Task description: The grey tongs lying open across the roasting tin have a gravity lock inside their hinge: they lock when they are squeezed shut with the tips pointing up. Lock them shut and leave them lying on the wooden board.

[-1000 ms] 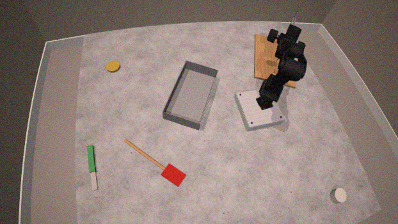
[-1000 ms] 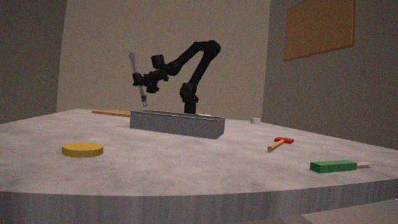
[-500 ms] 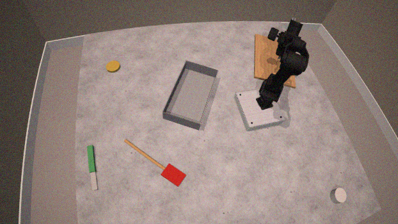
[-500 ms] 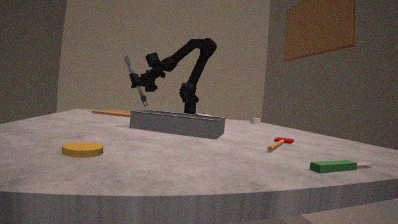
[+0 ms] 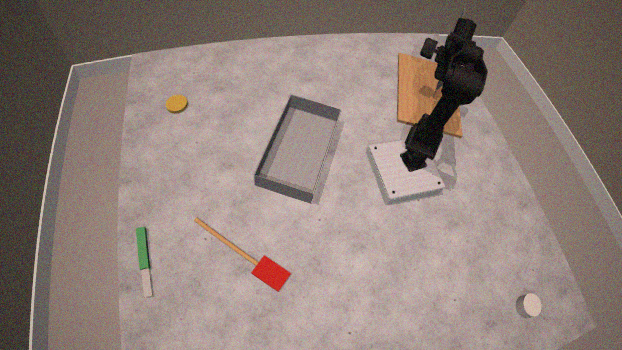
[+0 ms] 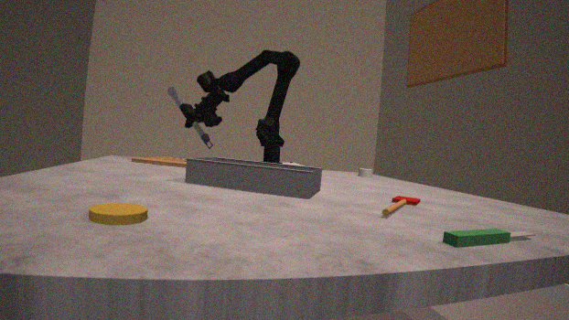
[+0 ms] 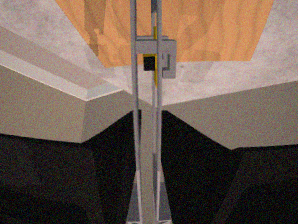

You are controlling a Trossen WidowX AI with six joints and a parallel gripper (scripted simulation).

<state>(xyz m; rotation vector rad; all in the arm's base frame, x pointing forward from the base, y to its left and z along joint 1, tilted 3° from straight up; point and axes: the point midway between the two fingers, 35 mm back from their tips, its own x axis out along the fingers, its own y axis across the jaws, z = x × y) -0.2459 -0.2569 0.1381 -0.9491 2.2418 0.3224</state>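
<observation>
Now: the wooden board 140 mm below my gripper tip, 20 mm to the left of it and 20 mm ahead of it. Also, from my gripper tip: white cylinder (800 mm to the left, 130 mm below, 120 mm ahead); then red spatula (790 mm ahead, 400 mm to the left, 140 mm below); then roasting tin (560 mm ahead, 130 mm to the left, 120 mm below).
</observation>
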